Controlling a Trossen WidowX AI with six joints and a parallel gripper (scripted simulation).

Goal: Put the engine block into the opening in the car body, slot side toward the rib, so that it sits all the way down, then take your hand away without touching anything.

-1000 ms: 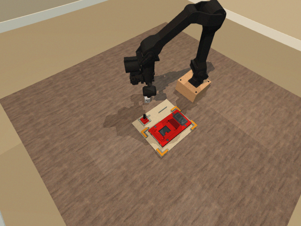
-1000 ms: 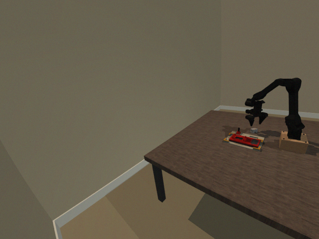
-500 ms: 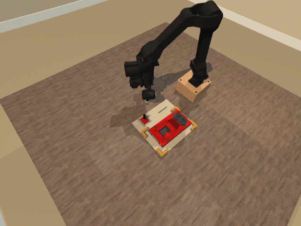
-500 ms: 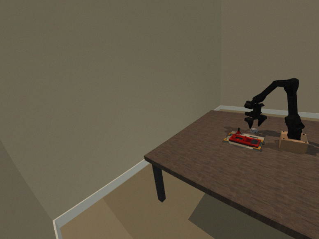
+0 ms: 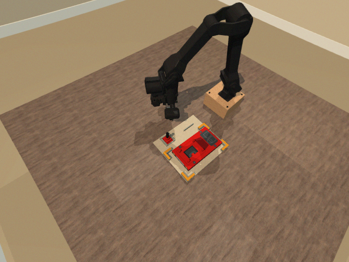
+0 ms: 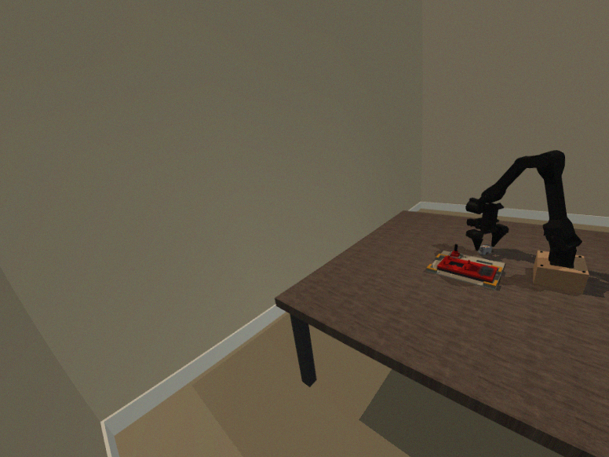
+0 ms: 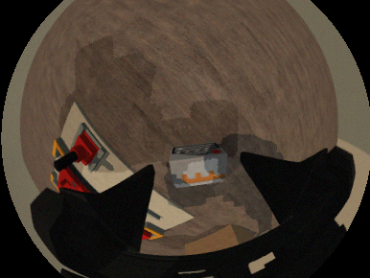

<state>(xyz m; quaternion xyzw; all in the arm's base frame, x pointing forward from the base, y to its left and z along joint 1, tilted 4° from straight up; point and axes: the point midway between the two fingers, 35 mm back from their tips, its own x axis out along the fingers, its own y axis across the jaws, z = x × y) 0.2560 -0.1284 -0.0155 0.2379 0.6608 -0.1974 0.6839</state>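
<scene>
My gripper tip is 10 mm above the engine block.
</scene>
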